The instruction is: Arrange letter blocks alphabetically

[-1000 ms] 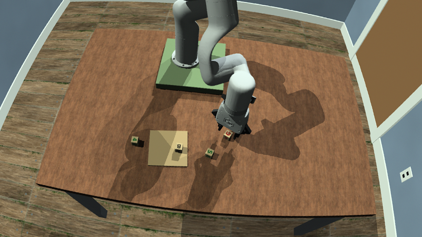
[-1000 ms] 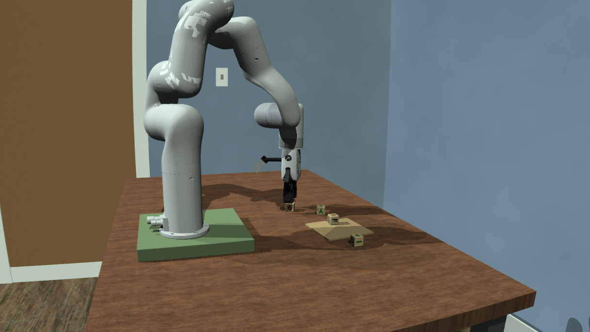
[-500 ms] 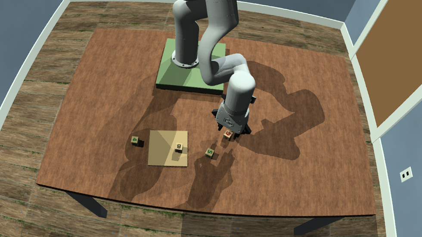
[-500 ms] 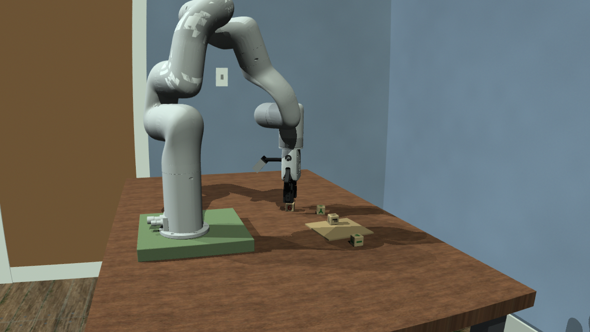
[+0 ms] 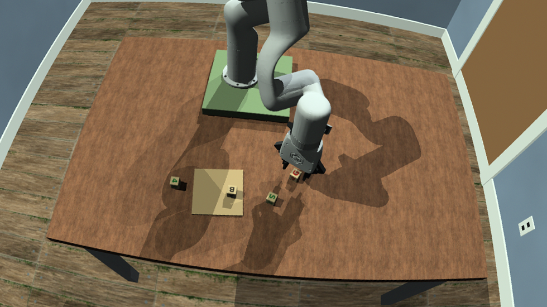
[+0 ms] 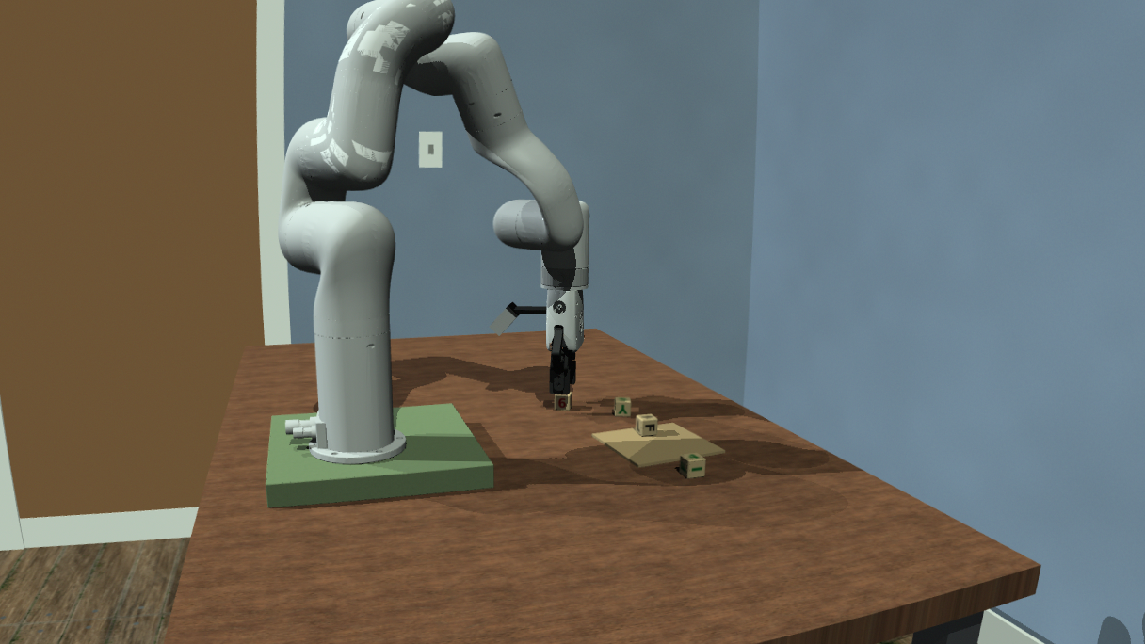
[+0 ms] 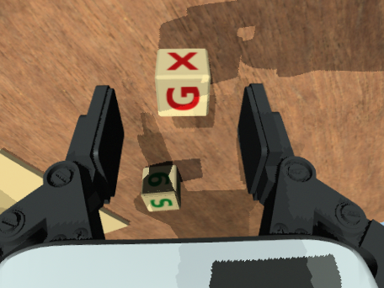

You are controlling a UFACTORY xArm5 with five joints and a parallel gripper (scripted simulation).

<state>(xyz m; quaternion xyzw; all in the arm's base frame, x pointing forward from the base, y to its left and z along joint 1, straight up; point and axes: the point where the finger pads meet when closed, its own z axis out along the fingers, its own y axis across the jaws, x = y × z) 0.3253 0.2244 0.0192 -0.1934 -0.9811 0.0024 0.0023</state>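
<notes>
Right now the tan mat is 200 mm to the right of my hand, 90 mm ahead of it and 50 mm below it. The rest, counted from my hand: cream block (330 mm to the right, 100 mm ahead, 40 mm below).
</notes>
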